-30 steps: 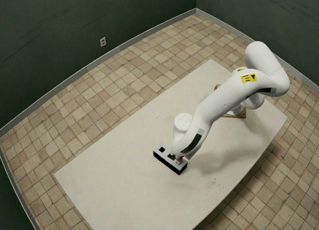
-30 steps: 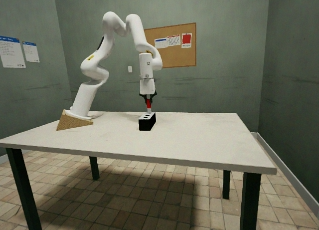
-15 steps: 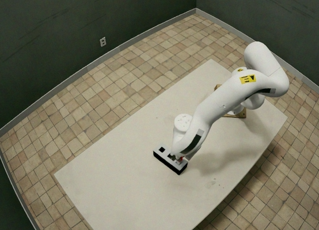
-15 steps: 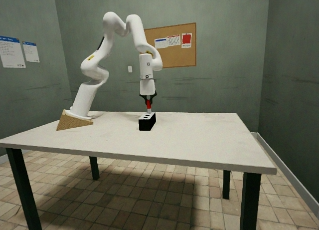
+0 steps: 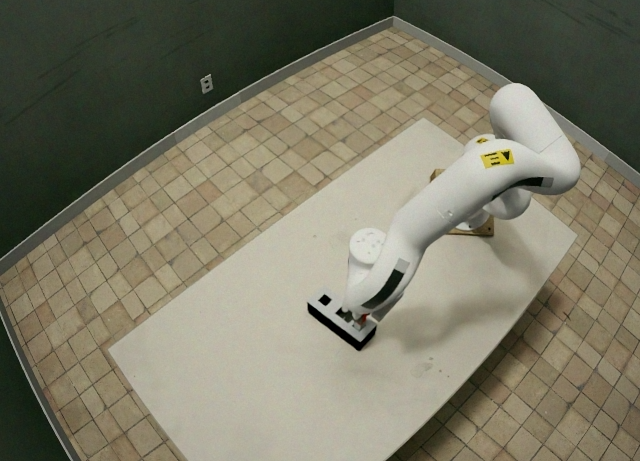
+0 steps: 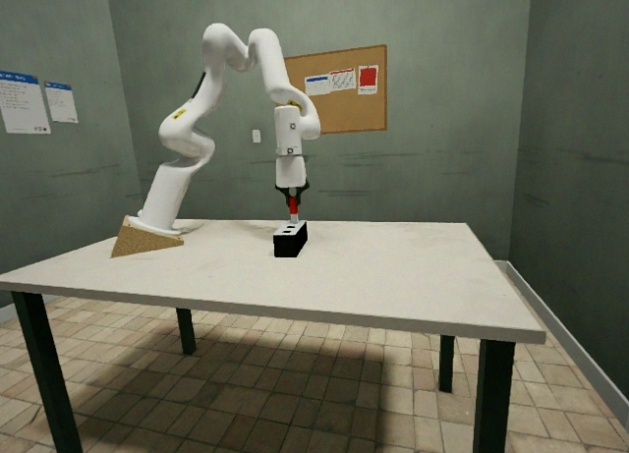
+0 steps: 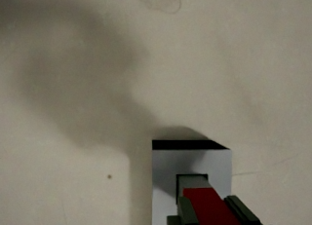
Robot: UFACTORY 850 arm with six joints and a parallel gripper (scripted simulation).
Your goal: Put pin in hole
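The pin lies 10 mm below my hand. Also, from my hand: black block (60 mm to the right, 120 mm below).
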